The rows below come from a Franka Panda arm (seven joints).
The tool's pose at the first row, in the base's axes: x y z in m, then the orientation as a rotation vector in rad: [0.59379, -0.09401, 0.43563, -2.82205, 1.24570, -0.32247]
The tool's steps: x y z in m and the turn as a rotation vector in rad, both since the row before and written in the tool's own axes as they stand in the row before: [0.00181, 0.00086, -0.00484, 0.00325, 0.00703, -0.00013]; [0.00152, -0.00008, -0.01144, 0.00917, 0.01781, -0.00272]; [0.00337, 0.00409, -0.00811, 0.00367, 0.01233, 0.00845]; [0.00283, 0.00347, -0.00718, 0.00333, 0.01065, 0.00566]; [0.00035, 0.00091, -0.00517, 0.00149, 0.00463, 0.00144]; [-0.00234, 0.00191, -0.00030, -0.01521, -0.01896, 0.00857]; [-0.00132, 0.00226, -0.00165, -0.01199, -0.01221, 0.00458]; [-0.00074, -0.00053, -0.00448, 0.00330, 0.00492, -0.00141]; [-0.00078, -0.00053, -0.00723, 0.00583, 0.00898, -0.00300]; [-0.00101, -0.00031, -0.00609, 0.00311, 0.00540, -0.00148]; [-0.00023, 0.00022, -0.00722, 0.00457, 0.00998, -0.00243]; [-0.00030, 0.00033, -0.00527, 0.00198, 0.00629, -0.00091]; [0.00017, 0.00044, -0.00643, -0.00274, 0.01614, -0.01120]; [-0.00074, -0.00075, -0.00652, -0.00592, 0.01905, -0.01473]
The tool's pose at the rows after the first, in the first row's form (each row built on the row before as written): [0.59336, -0.09569, 0.44057, -2.82077, 1.24515, -0.33440]; [0.59199, -0.09618, 0.45202, -2.81827, 1.23993, -0.36519]; [0.58937, -0.10096, 0.46003, -2.81111, 1.25176, -0.38463]; [0.58694, -0.10493, 0.46710, -2.80587, 1.25961, -0.40157]; [0.58521, -0.10544, 0.47204, -2.80428, 1.26161, -0.40900]; [0.58225, -0.10496, 0.47154, -2.80730, 1.27801, -0.37310]; [0.57936, -0.10536, 0.47258, -2.81150, 1.28842, -0.34874]; [0.57833, -0.10416, 0.47687, -2.81077, 1.28565, -0.35772]; [0.57664, -0.10274, 0.48382, -2.80984, 1.28010, -0.37401]; [0.57483, -0.10135, 0.48956, -2.80933, 1.27740, -0.38357]; [0.57282, -0.10080, 0.49648, -2.80905, 1.27344, -0.40060]; [0.57109, -0.10039, 0.50146, -2.80910, 1.27227, -0.41083]; [0.56926, -0.10029, 0.50764, -2.82219, 1.26161, -0.43344]; [0.56765, -0.09863, 0.51383, -2.84077, 1.24826, -0.45897]
